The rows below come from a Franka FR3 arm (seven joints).
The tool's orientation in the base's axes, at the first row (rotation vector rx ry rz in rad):
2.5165 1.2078 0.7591
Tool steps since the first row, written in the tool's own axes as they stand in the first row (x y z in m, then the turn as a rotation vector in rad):
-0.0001 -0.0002 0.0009 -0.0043 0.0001 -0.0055
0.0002 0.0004 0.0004 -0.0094 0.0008 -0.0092
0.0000 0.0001 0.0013 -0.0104 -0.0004 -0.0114
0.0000 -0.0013 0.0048 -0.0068 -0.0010 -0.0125
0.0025 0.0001 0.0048 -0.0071 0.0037 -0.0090
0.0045 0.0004 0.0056 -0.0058 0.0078 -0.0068
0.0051 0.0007 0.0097 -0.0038 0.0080 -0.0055
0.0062 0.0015 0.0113 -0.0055 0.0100 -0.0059
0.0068 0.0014 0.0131 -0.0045 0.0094 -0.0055
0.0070 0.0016 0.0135 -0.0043 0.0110 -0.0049
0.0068 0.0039 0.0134 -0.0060 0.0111 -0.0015
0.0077 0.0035 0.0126 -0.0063 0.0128 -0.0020
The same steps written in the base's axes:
0.0003 0.0000 -0.0009 -0.0052 -0.0034 0.0031
0.0006 -0.0001 -0.0001 -0.0095 -0.0078 0.0048
0.0008 -0.0001 -0.0010 -0.0120 -0.0079 0.0057
0.0018 0.0008 -0.0046 -0.0111 -0.0047 0.0076
0.0040 0.0019 -0.0031 -0.0063 -0.0079 0.0066
0.0057 0.0033 -0.0029 -0.0017 -0.0094 0.0070
0.0085 0.0036 -0.0060 0.0002 -0.0080 0.0067
0.0104 0.0039 -0.0066 0.0004 -0.0106 0.0073
0.0117 0.0044 -0.0080 0.0007 -0.0094 0.0071
0.0121 0.0045 -0.0081 0.0022 -0.0102 0.0073
0.0135 0.0029 -0.0071 0.0033 -0.0116 0.0039
0.0132 0.0038 -0.0063 0.0039 -0.0129 0.0050

